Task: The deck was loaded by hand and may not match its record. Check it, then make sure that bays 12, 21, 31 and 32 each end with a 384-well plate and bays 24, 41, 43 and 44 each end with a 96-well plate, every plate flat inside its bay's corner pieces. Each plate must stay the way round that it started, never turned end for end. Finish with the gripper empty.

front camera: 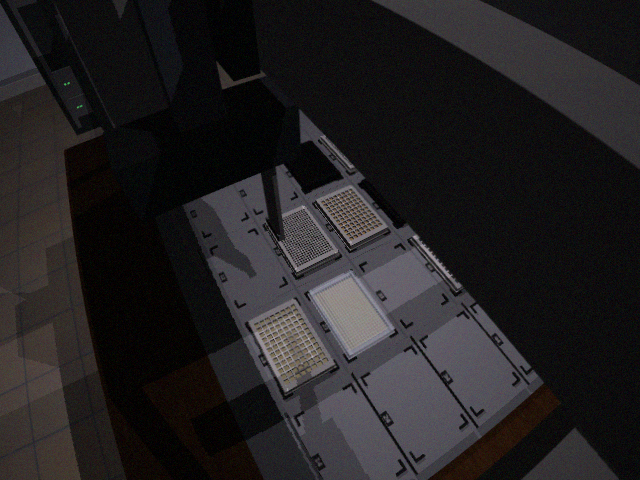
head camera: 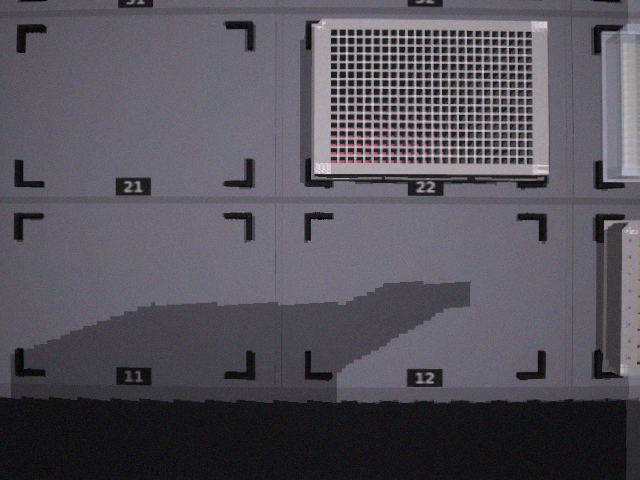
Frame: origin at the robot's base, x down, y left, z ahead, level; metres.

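Seen in the pictures: gripper, fingertip midpoint: point(front camera: 239, 247); robot's base at its link origin: point(head camera: 24, 369).
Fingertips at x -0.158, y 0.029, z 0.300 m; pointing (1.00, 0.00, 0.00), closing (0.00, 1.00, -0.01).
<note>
Pixels of each thing's top centre, then the offset from my fingertips to it.
- white 384-well plate at its top centre: point(head camera: 432, 96) point(front camera: 300, 236) dz -0.072, dx +0.143, dy +0.120 m
- pale plate with a translucent rim, top centre: point(front camera: 350, 309) dz +0.092, dx +0.143, dy +0.120 m
One long dark jaw of my gripper point(front camera: 279, 233) shows in the front view, its tip in front of the white 384-well plate point(front camera: 303, 240) point(head camera: 431, 98) in bay 22. The other jaw is lost in the dark. The gripper looks open and holds no plate. Bays 11 point(head camera: 133, 279), 12 point(head camera: 496, 263) and 21 point(head camera: 133, 103) hold no plate. A white 96-well plate point(front camera: 292, 346) point(head camera: 614, 299) sits in bay 13. A pale plate with a translucent rim point(front camera: 352, 314) point(head camera: 613, 103) sits in bay 23. A white 96-well plate point(front camera: 351, 215) sits in bay 32, a black plate point(front camera: 311, 167) in bay 31.
Along the far side, a white plate point(front camera: 338, 153), a black plate point(front camera: 381, 202) and another white plate point(front camera: 436, 263) are partly hidden by darkness. The large dark gantry body point(front camera: 206, 149) covers the back left of the deck. Black corner pieces mark each bay.
</note>
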